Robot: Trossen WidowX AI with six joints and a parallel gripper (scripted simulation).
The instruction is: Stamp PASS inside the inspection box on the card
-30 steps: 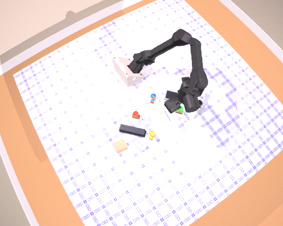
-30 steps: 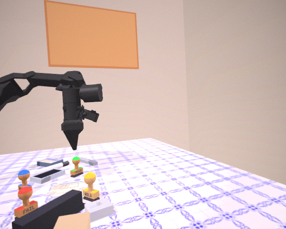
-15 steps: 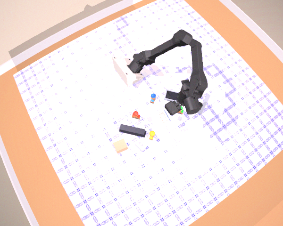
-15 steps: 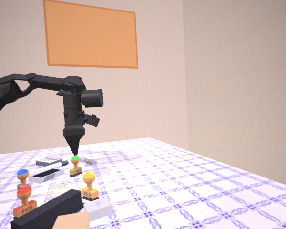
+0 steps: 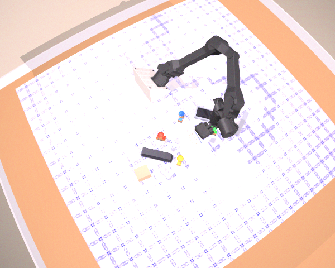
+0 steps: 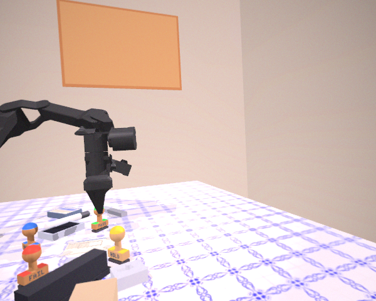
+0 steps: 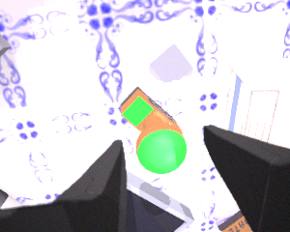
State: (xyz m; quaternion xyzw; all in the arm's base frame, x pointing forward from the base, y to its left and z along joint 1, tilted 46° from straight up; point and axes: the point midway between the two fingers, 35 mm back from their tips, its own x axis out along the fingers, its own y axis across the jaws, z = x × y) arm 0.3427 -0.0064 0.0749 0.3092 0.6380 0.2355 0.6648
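The ink pad tray lies 90 mm behind my gripper tip, 40 mm below it and 30 mm to the left of it. Round my gripper tip: grey bar: 140 mm to the left, 50 mm ahead, 40 mm below; then marker: 130 mm to the left, 60 mm behind, 40 mm below; then beige card: 90 mm to the right, 50 mm below, 30 mm behind.
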